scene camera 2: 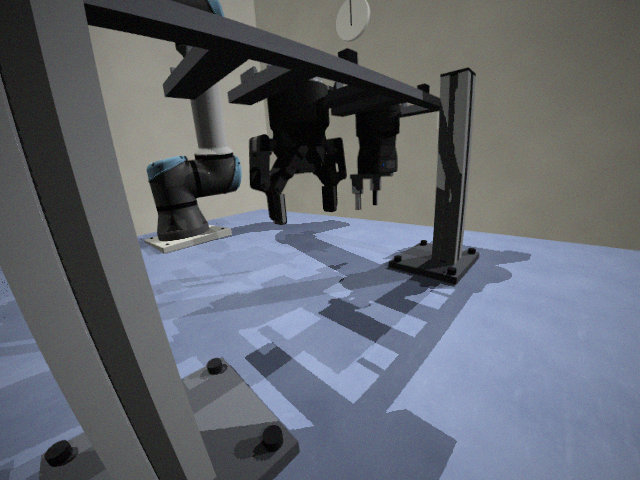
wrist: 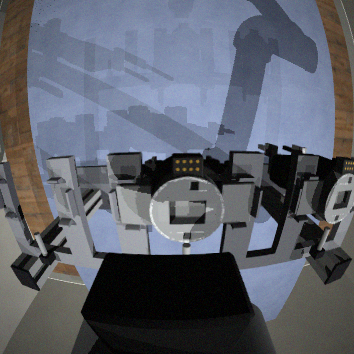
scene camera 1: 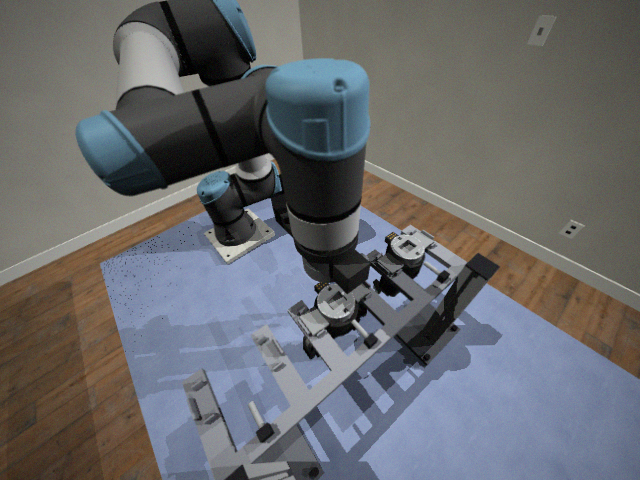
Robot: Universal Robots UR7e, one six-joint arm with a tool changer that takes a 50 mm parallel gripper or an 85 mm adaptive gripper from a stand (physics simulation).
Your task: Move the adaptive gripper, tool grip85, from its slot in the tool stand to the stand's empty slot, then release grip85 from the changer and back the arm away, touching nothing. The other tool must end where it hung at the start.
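Frame: origin at the arm's base, x ahead, y left, z up, level; metres.
Where they show: arm's base, origin of its link: (scene camera 2: 184, 233) (scene camera 1: 236, 231).
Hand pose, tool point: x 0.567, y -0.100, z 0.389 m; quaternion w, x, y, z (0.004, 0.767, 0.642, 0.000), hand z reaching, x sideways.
Each offset is from my tool point to the top centre of the thing. "*": to the spot under its first point.
The adaptive gripper grip85 (scene camera 2: 303, 204) hangs in the tool stand (scene camera 1: 330, 382) (scene camera 2: 232, 38) with its two black fingers apart. Its round coupling disc @[* dz -0.104, dx +0.011, dy -0.014 m] (scene camera 1: 328, 311) (wrist: 161, 212) faces up between two fork arms. The other tool, a parallel gripper (scene camera 2: 367, 201), hangs in the end slot beyond it; its disc @[* dz -0.104, dx +0.056, dy +0.178 m] (scene camera 1: 413, 253) (wrist: 332, 206) faces up. The empty slot lies between two bare fork arms (scene camera 1: 271, 348) (scene camera 1: 204, 400), near the stand's other end. The arm's wrist end (scene camera 1: 316, 266) carries no gripper and points down above and behind grip85's disc, apart from it as far as shows.
A black block (wrist: 170, 285) on the wrist fills the wrist view's lower middle and hides part of the stand. White pins (scene camera 1: 358, 329) (scene camera 1: 255, 413) stick out from the crossbar. Upright posts @[* dz -0.221, dx +0.154, dy +0.204 m] (scene camera 1: 449, 304) (scene camera 2: 452, 170) support the stand. The arm's base (scene camera 1: 240, 250) (scene camera 2: 191, 240) stands behind.
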